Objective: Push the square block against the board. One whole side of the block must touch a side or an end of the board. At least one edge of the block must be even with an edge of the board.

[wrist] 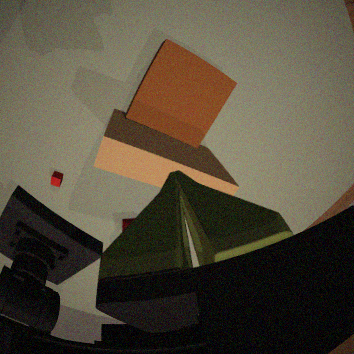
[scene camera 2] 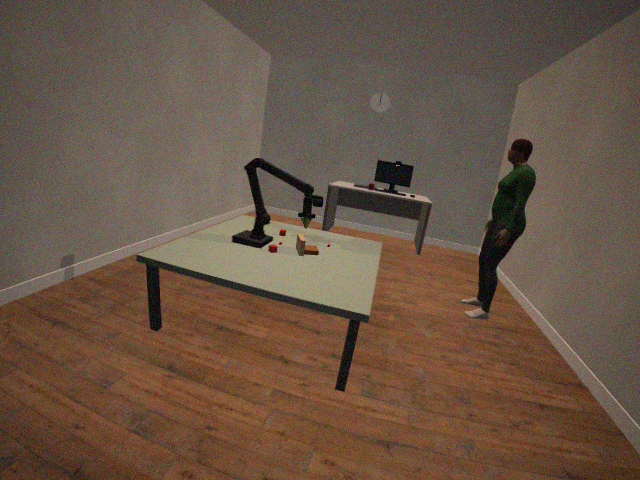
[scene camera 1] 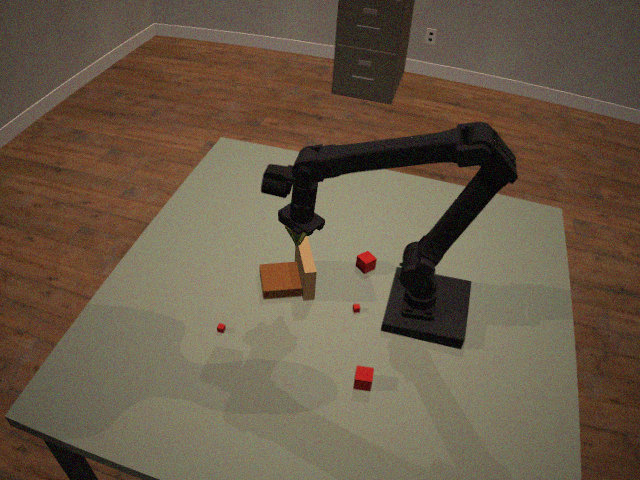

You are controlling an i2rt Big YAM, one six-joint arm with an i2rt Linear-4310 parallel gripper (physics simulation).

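Frame: origin at the arm's base, x left, y back, z up, level; metres.
Where they show: gripper, fingertip midpoint: (wrist: 176, 179) (scene camera 2: 305, 228) (scene camera 1: 298, 244); arm's base at its link origin: (wrist: 37, 245) (scene camera 2: 257, 236) (scene camera 1: 419, 302).
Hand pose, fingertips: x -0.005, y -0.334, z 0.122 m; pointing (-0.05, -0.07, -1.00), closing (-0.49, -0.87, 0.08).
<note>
Each offset is from my fingertips to the top centre of the thing. Level surfaces: height alone.
The square block {dx -0.003, dy -0.046, dz -0.127 m} (scene camera 1: 279, 279) (scene camera 2: 311, 250) (wrist: 182, 92) is orange-brown and lies flat. The light wooden board {dx -0.036, dy +0.014, dz -0.054 m} (scene camera 1: 307, 266) (scene camera 2: 300, 244) (wrist: 145, 160) stands upright on a long edge, on the robot-base side of the block. One side of the block lies along the board's broad face, with no gap that I can make out. The board runs past the block at both ends, a little at one end and farther at the other. My gripper (scene camera 1: 298, 243) (scene camera 2: 306, 227) (wrist: 176, 179) is shut and empty, its tips pointing down near the board's far end in scene camera 1; contact cannot be told.
Two larger red cubes {dx -0.130, dy +0.173, dz -0.118 m} (scene camera 1: 366, 261) {dx +0.269, dy +0.224, dz -0.118 m} (scene camera 1: 363, 378) and two tiny red cubes {dx +0.041, dy +0.173, dz -0.142 m} (scene camera 1: 356, 307) {dx +0.196, dy -0.150, dz -0.142 m} (scene camera 1: 220, 327) lie around the block and board on the pale green table {dz -0.158 m} (scene camera 1: 170, 232) (scene camera 2: 330, 279). The arm's dark base plate (scene camera 1: 448, 320) is to the right in scene camera 1.
</note>
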